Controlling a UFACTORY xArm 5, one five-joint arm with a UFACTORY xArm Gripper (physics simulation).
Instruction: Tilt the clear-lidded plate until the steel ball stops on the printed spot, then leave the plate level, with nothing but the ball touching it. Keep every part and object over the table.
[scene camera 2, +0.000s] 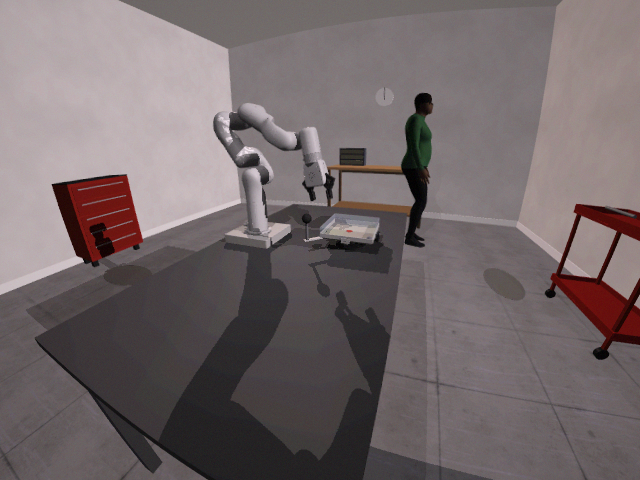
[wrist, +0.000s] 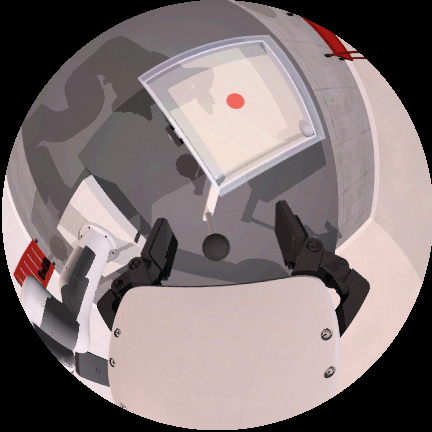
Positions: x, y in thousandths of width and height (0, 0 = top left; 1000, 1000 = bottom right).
Labels:
My gripper shows in scene camera 2 (502, 416) and in the wrist view (513, 517).

